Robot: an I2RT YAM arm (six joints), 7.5 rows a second.
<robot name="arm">
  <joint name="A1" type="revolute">
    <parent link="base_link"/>
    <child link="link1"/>
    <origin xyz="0 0 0.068" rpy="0 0 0"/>
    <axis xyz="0 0 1"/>
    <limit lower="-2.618" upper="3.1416"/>
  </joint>
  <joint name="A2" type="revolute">
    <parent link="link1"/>
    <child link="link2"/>
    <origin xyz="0.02 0.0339 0.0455" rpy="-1.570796 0 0"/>
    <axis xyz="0 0 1"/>
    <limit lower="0" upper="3.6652"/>
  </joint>
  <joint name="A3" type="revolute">
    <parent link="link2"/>
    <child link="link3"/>
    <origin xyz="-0.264 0 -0.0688" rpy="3.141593 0 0"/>
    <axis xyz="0 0 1"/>
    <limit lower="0" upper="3.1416"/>
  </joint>
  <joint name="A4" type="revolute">
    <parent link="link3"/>
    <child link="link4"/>
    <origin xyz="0.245 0.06 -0.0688" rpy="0 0 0"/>
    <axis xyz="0 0 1"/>
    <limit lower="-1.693" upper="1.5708"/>
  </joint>
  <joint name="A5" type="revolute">
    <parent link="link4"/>
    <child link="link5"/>
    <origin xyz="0.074 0.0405 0.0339" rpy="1.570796 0 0"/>
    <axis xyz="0 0 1"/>
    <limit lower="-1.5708" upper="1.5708"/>
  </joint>
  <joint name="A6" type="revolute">
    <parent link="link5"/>
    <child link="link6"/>
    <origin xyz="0.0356 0 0.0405" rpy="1.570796 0 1.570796"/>
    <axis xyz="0 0 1"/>
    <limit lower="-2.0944" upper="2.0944"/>
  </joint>
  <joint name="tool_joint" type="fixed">
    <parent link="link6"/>
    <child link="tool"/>
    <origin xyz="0 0 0" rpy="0 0 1.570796"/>
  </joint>
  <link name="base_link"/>
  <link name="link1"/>
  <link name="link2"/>
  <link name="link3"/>
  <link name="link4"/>
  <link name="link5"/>
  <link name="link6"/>
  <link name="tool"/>
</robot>
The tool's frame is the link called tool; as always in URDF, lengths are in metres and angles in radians.
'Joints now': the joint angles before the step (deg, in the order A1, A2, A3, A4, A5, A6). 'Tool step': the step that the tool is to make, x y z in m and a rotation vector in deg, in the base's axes. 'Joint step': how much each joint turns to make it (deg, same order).
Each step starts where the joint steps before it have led.
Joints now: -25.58 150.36 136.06 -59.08 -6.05 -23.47
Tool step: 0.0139 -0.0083 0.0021 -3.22 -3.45 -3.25
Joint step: 0.00 3.63 6.83 1.53 2.39 2.62
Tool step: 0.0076 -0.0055 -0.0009 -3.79 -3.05 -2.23
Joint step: 0.01 0.69 0.37 4.75 2.82 1.21
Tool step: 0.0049 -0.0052 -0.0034 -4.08 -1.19 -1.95
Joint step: -0.03 0.93 0.46 3.30 3.69 0.26
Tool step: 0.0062 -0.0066 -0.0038 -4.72 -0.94 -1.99
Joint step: -0.06 2.10 2.57 2.44 4.30 -0.26
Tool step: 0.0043 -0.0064 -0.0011 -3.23 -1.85 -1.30
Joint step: -0.24 1.07 1.09 3.09 2.34 -0.27
